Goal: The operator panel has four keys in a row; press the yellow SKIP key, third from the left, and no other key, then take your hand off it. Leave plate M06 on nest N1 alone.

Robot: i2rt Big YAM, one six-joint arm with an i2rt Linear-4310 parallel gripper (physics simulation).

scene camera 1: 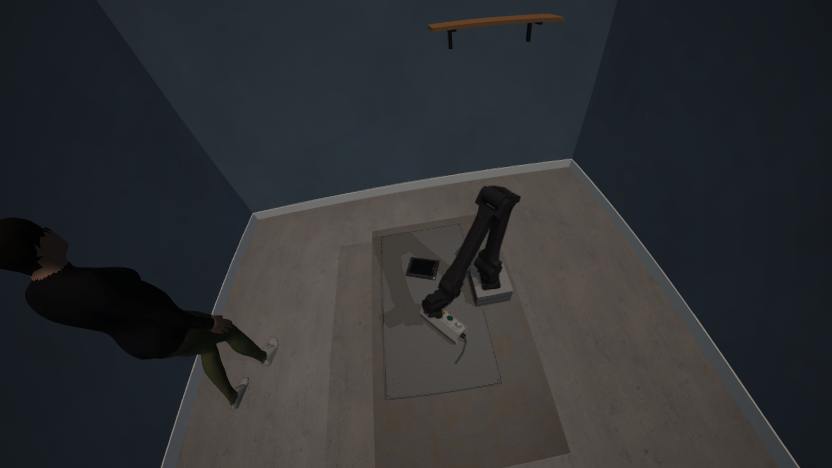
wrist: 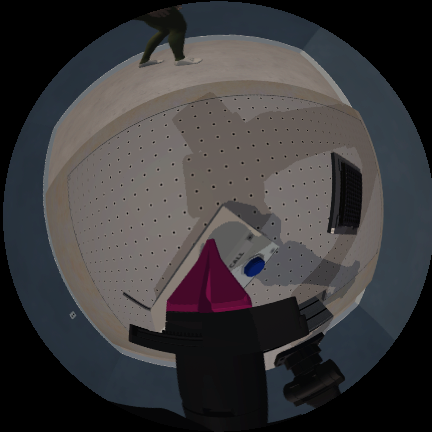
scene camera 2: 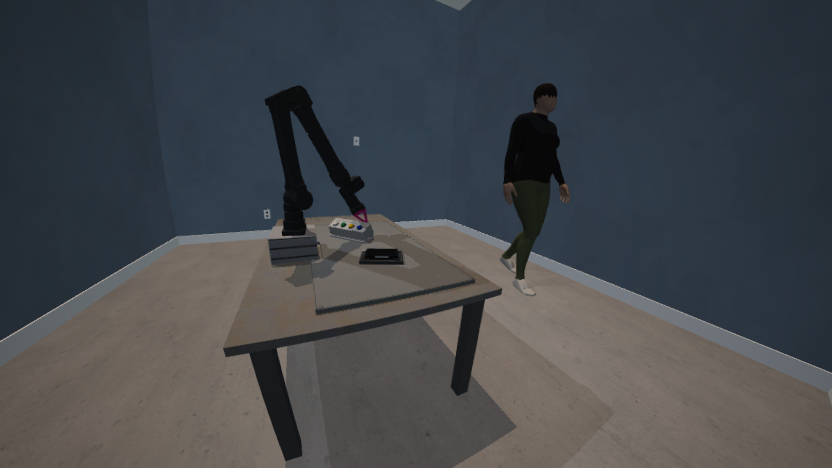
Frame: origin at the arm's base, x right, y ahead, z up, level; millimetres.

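Where they show: gripper, fingertip midpoint: [scene camera 1: 425,313] [wrist: 211,242]; arm's base, link origin: [scene camera 1: 489,278] [wrist: 297,349] [scene camera 2: 294,231].
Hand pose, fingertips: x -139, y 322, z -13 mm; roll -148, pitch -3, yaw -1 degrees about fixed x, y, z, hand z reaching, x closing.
Note:
Each offset is from my fingertips to the top centre of the thing. "pt": to the spot under its first point. Level surfaces: height alone.
The operator panel {dz +8, dx -29, dy -78 mm} [scene camera 1: 442,329] [scene camera 2: 350,233] [wrist: 190,255] is a pale sloped box. In scene camera 2 its row shows a white key {dz -1, dx -66, dy -147 mm} [scene camera 2: 335,223], a green key {dz -1, dx -31, dy -111 mm} [scene camera 2: 343,224], the yellow SKIP key {dz -1, dx +5, dy -76 mm} [scene camera 2: 351,225] and a blue key {dz -1, dx +40, dy -41 mm} [scene camera 2: 359,227]. The blue key [wrist: 254,266] by the word CALL also shows in the wrist view, where the fingers hide the other keys. My gripper [scene camera 2: 364,220] [wrist: 211,242] is shut and empty, its magenta tips close above the panel near the blue end; contact cannot be told. The dark plate on its nest {pt dz -50, dx +286, dy +7 mm} [scene camera 1: 422,267] [scene camera 2: 381,254] [wrist: 350,194] stands apart from the gripper.
The arm's base stands on a grey block [scene camera 1: 492,294] [scene camera 2: 293,249] beside the perforated board {dz -75 mm} [scene camera 1: 407,372] [scene camera 2: 372,293] [wrist: 150,165]. A cable {pt dz -68, dx -170, dy -158 mm} [scene camera 1: 463,350] [wrist: 136,301] leaves the panel's far end. A person [scene camera 1: 116,308] [scene camera 2: 532,157] [wrist: 172,37] stands on the floor beyond the table {dz -89 mm} [scene camera 2: 279,331].

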